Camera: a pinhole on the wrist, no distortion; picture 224 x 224 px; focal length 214.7 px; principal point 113.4 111.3 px. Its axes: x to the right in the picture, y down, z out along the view. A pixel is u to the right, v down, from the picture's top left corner.
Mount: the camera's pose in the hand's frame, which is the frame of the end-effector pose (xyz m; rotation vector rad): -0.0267 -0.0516 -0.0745 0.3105 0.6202 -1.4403
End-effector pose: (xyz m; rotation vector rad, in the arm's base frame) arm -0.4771 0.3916 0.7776 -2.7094 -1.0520 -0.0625
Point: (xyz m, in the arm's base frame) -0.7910 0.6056 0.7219
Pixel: 210 13
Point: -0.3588 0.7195 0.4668
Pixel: 8 211
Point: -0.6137 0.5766 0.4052
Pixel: 19 68
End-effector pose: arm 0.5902 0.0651 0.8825 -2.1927 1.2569 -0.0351
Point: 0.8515 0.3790 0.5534
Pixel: 12 71
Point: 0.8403 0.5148 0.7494
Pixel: outside the picture
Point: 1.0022 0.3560 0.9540
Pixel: 196 67
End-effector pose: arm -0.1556 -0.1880 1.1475 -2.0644 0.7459 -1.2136
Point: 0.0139 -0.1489 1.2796
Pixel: 93 199
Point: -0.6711 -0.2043 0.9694
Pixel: behind the camera
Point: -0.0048 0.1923 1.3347
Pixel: 212 12
